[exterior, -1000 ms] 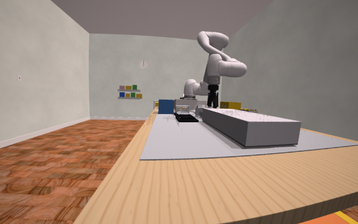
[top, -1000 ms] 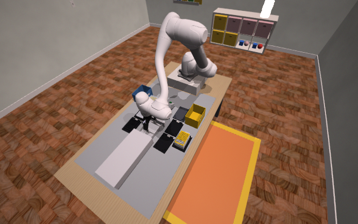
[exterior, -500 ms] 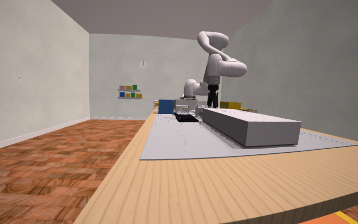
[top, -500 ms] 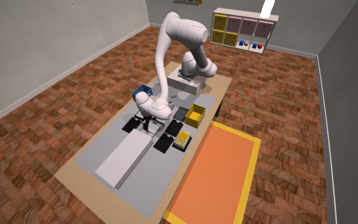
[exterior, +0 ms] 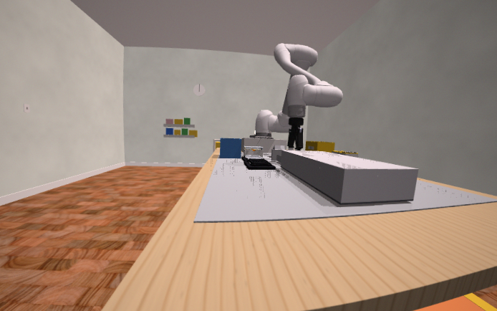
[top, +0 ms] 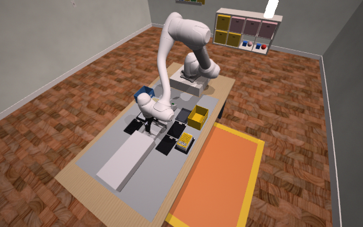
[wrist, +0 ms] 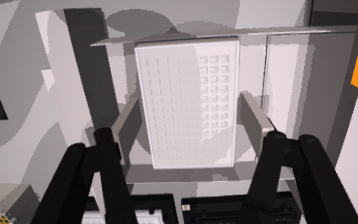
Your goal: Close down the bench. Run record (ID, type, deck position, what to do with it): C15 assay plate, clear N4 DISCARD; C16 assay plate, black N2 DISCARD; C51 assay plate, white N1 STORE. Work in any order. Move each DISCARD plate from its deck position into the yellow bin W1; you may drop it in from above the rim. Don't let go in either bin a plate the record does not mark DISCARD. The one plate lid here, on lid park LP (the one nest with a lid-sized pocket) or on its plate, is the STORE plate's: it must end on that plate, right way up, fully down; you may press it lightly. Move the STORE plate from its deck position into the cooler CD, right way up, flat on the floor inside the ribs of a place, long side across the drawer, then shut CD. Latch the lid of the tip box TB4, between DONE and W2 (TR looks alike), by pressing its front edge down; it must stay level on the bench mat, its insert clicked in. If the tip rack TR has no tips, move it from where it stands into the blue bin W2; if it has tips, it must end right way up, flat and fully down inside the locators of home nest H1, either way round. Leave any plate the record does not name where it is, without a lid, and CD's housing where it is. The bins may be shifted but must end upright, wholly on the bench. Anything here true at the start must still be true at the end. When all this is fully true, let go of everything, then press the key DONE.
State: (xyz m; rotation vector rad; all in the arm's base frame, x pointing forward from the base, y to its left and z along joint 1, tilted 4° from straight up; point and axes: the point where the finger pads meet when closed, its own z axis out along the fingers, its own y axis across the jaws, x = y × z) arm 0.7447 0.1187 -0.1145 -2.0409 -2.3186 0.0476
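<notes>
Right now the plate lid is 20 mm below my hand. Round my hand: cooler CD 180 mm ahead, 20 mm to the left, 10 mm below; cooler drawer 40 mm ahead, 20 mm below; white plate 20 mm below.
</notes>
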